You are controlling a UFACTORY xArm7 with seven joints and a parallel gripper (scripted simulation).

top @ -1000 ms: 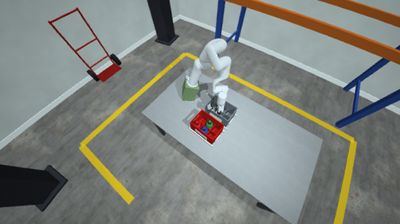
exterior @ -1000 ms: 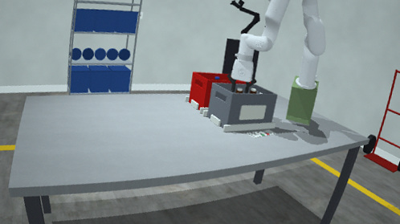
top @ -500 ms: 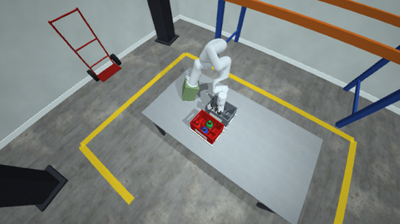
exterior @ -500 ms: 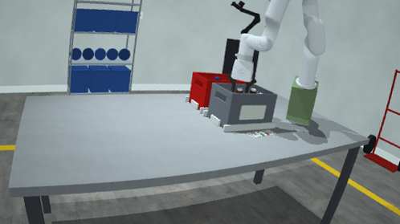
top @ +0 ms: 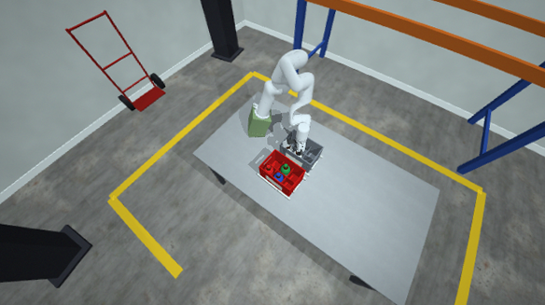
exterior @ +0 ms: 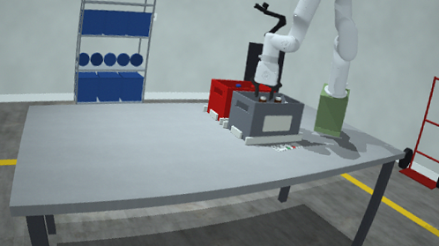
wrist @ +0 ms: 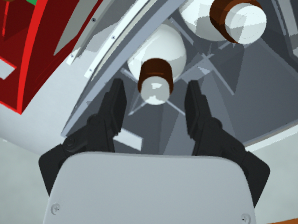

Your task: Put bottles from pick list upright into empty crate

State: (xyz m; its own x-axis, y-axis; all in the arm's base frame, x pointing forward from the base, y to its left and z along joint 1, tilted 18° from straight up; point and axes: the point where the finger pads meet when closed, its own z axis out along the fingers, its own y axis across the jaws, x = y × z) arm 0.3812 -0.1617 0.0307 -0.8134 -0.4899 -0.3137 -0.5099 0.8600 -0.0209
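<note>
The green-labelled bottle lies 3 cm behind my hand, 15 cm to the right of it and 9 cm below it. Also, from my hand: red crate: 4 cm behind, 19 cm to the right, 9 cm below; grey crate: 1 cm ahead, 4 cm to the left, 9 cm below; white-label bottle: 9 cm behind, 2 cm to the left, 9 cm below.
</note>
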